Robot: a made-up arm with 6 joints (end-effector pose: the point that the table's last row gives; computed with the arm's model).
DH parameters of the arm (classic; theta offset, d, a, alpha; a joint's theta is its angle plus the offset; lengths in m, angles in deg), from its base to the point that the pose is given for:
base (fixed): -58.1 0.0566 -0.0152 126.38
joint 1: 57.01 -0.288 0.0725 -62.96
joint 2: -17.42 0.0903 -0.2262 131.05
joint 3: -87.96 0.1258 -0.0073 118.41
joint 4: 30.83 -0.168 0.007 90
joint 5: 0 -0.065 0.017 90
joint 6: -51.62 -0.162 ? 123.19
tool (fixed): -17.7 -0.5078 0 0
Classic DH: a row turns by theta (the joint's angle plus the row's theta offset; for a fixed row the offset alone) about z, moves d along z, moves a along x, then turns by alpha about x.
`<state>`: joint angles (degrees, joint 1 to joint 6).
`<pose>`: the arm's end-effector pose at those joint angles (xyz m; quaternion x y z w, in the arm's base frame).
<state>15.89 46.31 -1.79 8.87 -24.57 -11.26</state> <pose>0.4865 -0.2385 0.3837 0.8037 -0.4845 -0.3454 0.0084</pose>
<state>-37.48 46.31 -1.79 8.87 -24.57 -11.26</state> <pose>0.6356 -0.0082 0.0467 -0.7837 0.1112 0.6086 0.0546</pose>
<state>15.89 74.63 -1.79 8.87 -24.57 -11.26</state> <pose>0.5073 -0.1886 0.4481 0.7327 -0.5558 -0.3172 0.2316</pose>
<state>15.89 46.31 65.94 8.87 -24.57 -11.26</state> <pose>0.0005 -0.3709 0.3835 -0.8261 0.4016 -0.0721 0.3887</pose>
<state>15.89 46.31 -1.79 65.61 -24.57 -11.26</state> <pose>0.3037 -0.4614 0.2253 0.4244 -0.7353 -0.5284 0.0083</pose>
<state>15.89 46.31 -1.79 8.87 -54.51 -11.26</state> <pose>0.3198 -0.2549 0.5258 -0.7757 0.6150 0.1307 0.0545</pose>
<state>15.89 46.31 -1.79 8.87 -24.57 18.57</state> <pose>0.4392 -0.0377 0.4581 0.9152 -0.3306 -0.2017 0.1115</pose>
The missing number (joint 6, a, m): 0.0304
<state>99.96 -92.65 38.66 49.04 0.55 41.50</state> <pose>0.2184 -0.1012 0.3668 -0.6950 -0.2859 -0.4674 0.4655</pose>
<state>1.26 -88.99 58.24 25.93 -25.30 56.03</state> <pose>0.0039 0.1953 0.0566 -0.1640 0.3785 -0.1084 0.9045</pose>
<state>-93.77 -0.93 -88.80 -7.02 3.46 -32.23</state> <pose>-0.1387 0.6908 0.3780 0.2028 0.7886 -0.4943 0.3044</pose>
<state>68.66 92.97 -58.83 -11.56 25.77 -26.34</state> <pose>-0.0100 -0.4749 0.2396 -0.0411 -0.6674 -0.7264 0.1587</pose>
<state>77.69 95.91 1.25 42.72 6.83 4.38</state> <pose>0.0657 -0.1537 0.6644 0.2532 -0.9271 -0.2269 0.1576</pose>
